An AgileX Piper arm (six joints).
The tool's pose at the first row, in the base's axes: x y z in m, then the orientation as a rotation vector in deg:
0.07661, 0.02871, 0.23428, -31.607, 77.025, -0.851
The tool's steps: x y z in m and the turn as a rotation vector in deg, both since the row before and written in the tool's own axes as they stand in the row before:
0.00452, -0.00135, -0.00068, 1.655, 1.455, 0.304
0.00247, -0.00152, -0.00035, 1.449, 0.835, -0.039
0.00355, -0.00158, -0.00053, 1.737, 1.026, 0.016
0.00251, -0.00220, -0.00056, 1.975, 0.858, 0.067
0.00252, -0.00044, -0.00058, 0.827, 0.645, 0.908
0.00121, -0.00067, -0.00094, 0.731, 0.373, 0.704
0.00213, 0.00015, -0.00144, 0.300, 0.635, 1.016
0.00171, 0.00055, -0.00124, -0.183, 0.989, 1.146
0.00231, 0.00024, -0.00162, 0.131, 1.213, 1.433
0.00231, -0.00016, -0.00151, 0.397, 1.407, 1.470
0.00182, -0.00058, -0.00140, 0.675, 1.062, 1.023
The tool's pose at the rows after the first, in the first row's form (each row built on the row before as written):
0.07749, 0.02583, 0.23058, -30.082, 78.398, -2.119
0.07812, 0.02357, 0.22884, -28.928, 79.081, -3.363
0.07874, 0.02083, 0.22611, -27.494, 79.924, -4.811
0.07917, 0.01785, 0.22456, -25.815, 80.573, -6.342
0.07913, 0.01646, 0.22234, -24.486, 81.303, -6.337
0.07853, 0.01524, 0.22136, -23.379, 81.729, -6.367
0.07743, 0.01441, 0.21919, -22.398, 82.513, -5.895
0.07636, 0.01416, 0.21730, -21.713, 83.713, -5.043
0.07501, 0.01340, 0.21493, -20.555, 85.149, -4.229
0.07377, 0.01235, 0.21269, -19.145, 86.751, -3.615
0.07261, 0.01110, 0.21105, -17.838, 87.910, -3.501

